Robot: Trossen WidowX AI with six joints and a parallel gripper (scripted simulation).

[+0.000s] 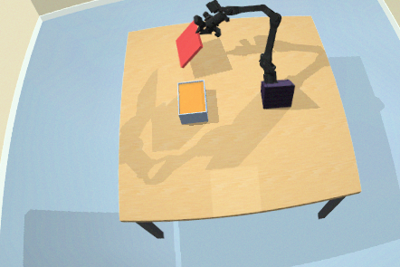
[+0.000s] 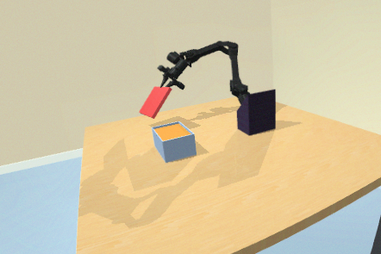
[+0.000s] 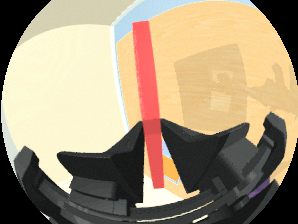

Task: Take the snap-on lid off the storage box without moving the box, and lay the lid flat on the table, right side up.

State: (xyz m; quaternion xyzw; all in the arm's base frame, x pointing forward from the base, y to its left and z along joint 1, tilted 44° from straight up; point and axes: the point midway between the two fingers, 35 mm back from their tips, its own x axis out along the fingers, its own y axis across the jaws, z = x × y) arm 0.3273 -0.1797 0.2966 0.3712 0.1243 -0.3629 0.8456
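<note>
The lid lies 6 cm below my gripper tip, 6 cm ahead of it and 1 cm to the left of it. Round my gripper tip: blue storage box 33 cm to the left, 18 cm below, 8 cm ahead.
</note>
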